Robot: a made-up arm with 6 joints.
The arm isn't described. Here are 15 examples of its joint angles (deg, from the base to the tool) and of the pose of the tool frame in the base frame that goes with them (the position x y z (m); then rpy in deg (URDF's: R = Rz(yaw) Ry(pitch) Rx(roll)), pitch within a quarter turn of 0, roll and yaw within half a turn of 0).
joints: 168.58 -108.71 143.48 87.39 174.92 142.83
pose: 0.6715 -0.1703 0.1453 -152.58 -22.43 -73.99
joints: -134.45 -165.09 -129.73 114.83 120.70 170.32
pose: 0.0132 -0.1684 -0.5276 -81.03 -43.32 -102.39
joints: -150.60 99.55 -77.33 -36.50 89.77 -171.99
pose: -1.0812 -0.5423 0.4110 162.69 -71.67 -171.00
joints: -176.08 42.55 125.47 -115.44 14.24 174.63
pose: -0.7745 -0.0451 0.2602 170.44 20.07 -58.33
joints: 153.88 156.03 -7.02 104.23 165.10 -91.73
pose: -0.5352 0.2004 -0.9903 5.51 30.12 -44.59
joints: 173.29 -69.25 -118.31 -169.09 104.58 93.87
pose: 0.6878 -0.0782 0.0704 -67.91 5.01 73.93
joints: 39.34 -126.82 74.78 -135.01 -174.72 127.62
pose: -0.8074 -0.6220 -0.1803 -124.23 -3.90 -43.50
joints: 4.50 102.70 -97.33 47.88 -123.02 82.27
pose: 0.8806 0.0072 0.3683 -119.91 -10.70 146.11
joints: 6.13 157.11 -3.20 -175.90 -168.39 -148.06
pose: 0.4885 0.0765 -1.0263 -20.52 -32.32 39.78
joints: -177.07 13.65 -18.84 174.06 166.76 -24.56
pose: -0.1579 -0.0333 1.4199 -176.13 7.12 -158.15
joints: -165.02 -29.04 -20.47 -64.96 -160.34 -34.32
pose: 0.7279 0.1294 1.1985 144.08 27.29 -16.65
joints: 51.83 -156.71 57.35 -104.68 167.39 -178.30
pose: -0.4359 -0.5651 -0.7635 -83.72 17.92 -48.49
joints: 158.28 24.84 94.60 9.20 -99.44 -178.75
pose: -0.7972 0.3168 0.9046 -8.98 -19.92 -22.01
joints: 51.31 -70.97 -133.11 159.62 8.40 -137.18
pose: -0.4104 -0.4663 -0.0834 163.96 28.16 -154.54
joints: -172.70 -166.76 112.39 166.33 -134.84 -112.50
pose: 0.4697 0.0608 -0.4513 81.25 11.17 -94.17
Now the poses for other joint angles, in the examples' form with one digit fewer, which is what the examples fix.
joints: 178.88 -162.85 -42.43 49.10 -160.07 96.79
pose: 0.099 0.011 -1.041 0.4 -19.0 -130.2
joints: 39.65 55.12 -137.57 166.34 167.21 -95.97
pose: 0.306 0.291 0.717 110.2 -7.9 129.9
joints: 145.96 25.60 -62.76 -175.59 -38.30 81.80
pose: -0.114 0.043 1.527 -0.8 -2.8 51.3
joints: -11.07 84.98 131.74 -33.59 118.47 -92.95
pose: 0.588 -0.160 -0.029 28.7 20.8 -75.8
